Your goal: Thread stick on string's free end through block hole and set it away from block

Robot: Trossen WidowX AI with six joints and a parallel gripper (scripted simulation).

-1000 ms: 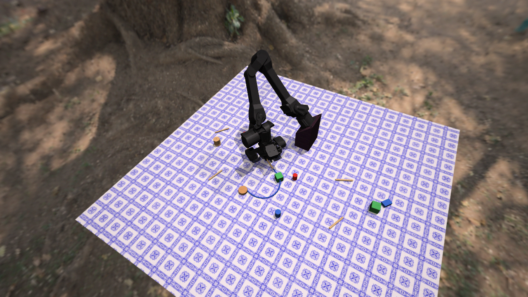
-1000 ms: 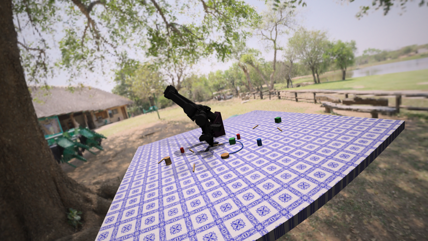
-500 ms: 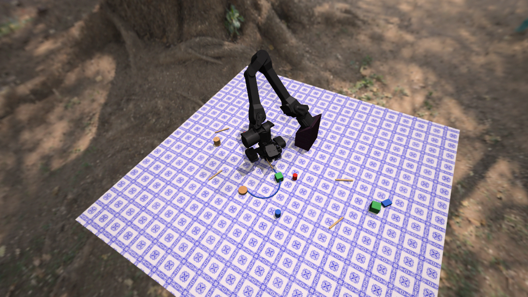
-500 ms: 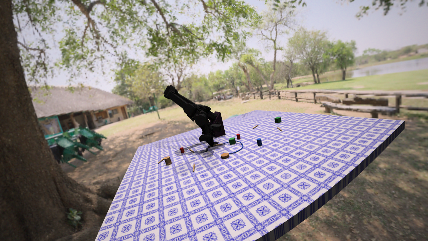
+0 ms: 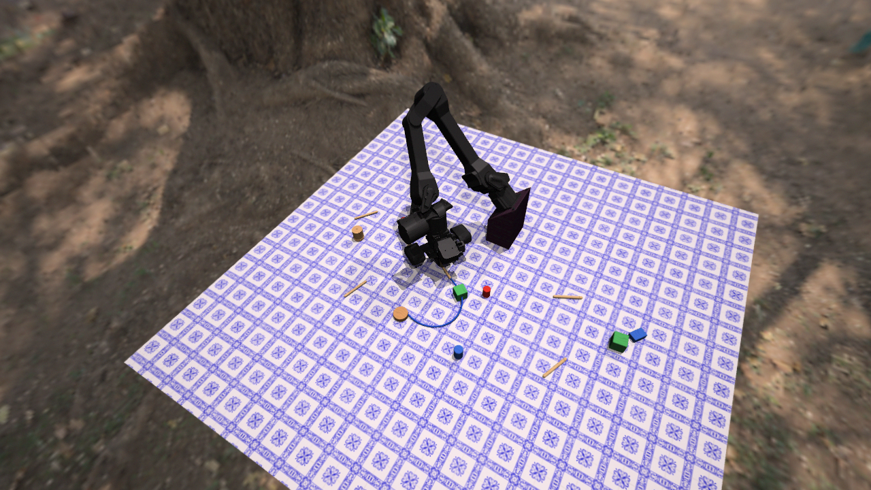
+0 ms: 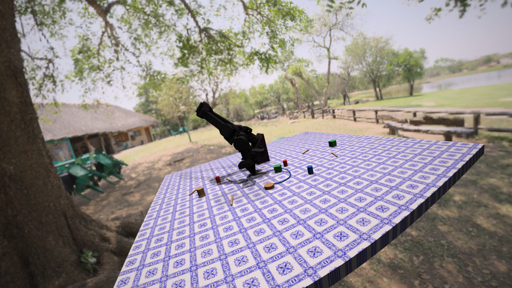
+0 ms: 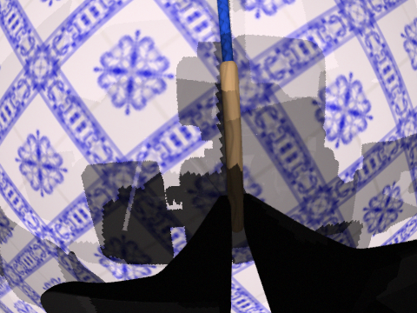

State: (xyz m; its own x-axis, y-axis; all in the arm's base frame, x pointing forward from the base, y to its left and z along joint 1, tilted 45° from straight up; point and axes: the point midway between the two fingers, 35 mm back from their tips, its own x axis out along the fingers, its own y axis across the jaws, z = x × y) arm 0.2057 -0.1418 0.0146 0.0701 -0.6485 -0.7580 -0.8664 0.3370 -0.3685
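My gripper tip is 20 mm short of the thin stick, 40 mm to the right of it and 10 mm below it. The rest, counted from my gripper tip: round wooden button: 200 mm ahead, 10 mm above; then string: 30 mm ahead, 50 mm to the left, 10 mm above; then wooden cylinder: 40 mm ahead, 270 mm to the right, 20 mm above.
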